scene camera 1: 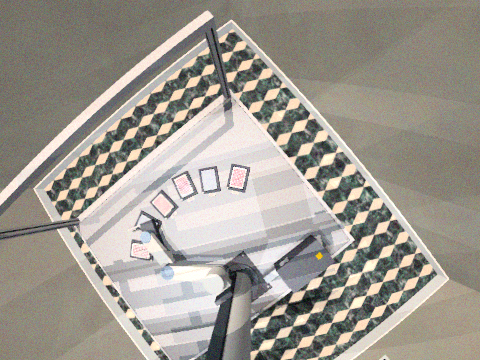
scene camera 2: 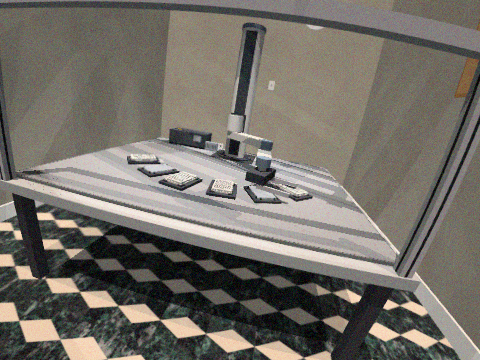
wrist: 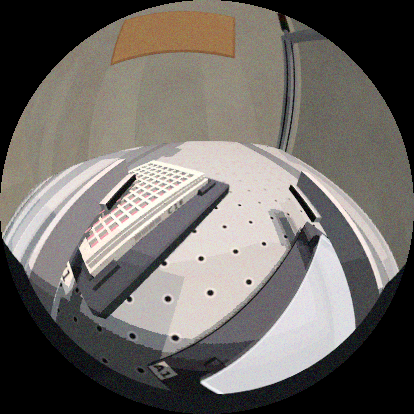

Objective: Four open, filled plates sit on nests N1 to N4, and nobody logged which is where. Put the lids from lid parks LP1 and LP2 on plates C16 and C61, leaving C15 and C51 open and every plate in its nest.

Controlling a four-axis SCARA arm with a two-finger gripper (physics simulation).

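Frame: origin at the arm's base, x ahead, y left, z up, level; metres.
Seen in the pictures: gripper, between the fingertips: (scene camera 1: 133, 241) (scene camera 2: 293, 190) (wrist: 214, 168); arm's base, origin of its link: (scene camera 1: 239, 282) (scene camera 2: 234, 157).
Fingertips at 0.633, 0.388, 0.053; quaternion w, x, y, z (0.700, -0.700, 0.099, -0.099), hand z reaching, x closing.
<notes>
Pixels of each thing's middle, then the offset from my fingertips to it, as dx, dy, dz. "spot": a spot on its surface instead.
- pale lid, middle of its body: (wrist: 330, 325) (scene camera 2: 261, 192) (scene camera 1: 147, 224) +0.037, -0.137, -0.026
- second lid, middle of its body: (scene camera 2: 158, 168) (scene camera 1: 209, 179) +0.006, -0.649, -0.026
- fourth open plate, middle of its body: (scene camera 2: 143, 157) (scene camera 1: 238, 177) -0.100, -0.802, -0.021
- dark box, a spot on its surface: (scene camera 1: 305, 265) spot: -0.747, -0.792, +0.075
- A1 tag, a spot on its surface: (wrist: 163, 370) spot: -0.054, -0.120, -0.030
My gripper (scene camera 1: 154, 231) (scene camera 2: 262, 181) (wrist: 214, 168) is open and empty, above the deck between the leftmost plate and the nearby lid park. That open plate (scene camera 1: 140, 250) (scene camera 2: 297, 191) (wrist: 150, 200) sits in its dark nest; its small label looks like C16. A pale lid (scene camera 1: 145, 220) (scene camera 2: 263, 194) (wrist: 315, 310) lies on the park, partly under the arm in scene camera 1. Two open plates, one (scene camera 1: 164, 204) (scene camera 2: 222, 187) and another (scene camera 1: 184, 185) (scene camera 2: 181, 179), follow along the arc. Then come the second lid (scene camera 1: 209, 179) (scene camera 2: 157, 169) and a fourth open plate (scene camera 1: 238, 177) (scene camera 2: 143, 158). Their labels are unreadable.
A dark box (scene camera 1: 305, 265) (scene camera 2: 190, 137) stands near the arm's column (scene camera 1: 240, 310) (scene camera 2: 250, 75). A raised frame bar (scene camera 1: 110, 90) (scene camera 2: 320, 15) spans one table side on posts. An A1 tag (wrist: 163, 370) marks the lid park's near corner.
</notes>
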